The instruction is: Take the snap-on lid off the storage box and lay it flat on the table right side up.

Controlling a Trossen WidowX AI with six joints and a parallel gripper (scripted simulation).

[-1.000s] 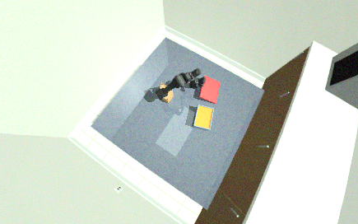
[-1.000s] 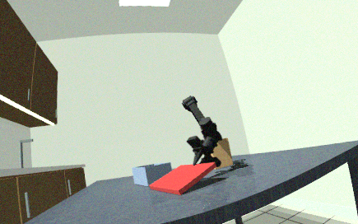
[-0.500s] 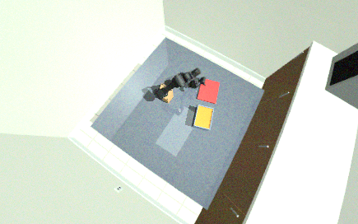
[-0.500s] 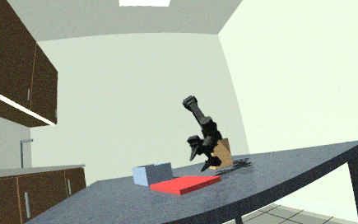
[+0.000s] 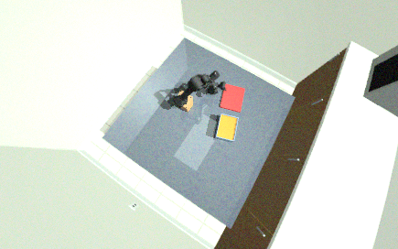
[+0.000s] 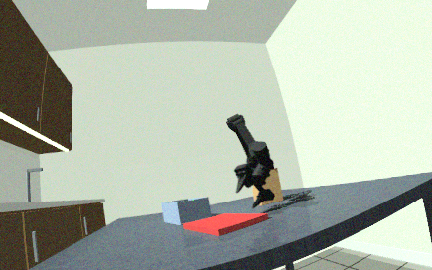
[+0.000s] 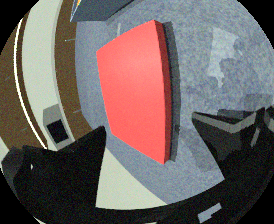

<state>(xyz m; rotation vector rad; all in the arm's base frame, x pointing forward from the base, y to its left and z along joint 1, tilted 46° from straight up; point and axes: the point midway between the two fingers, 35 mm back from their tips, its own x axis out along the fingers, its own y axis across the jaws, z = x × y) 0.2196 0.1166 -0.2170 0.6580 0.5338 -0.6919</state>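
My gripper tip is now 11 cm short of the red lid, 2 cm to the right of it and 5 cm above it. The rest, counted from my gripper tip: storage box (17 cm ahead, 28 cm to the right, 2 cm below).
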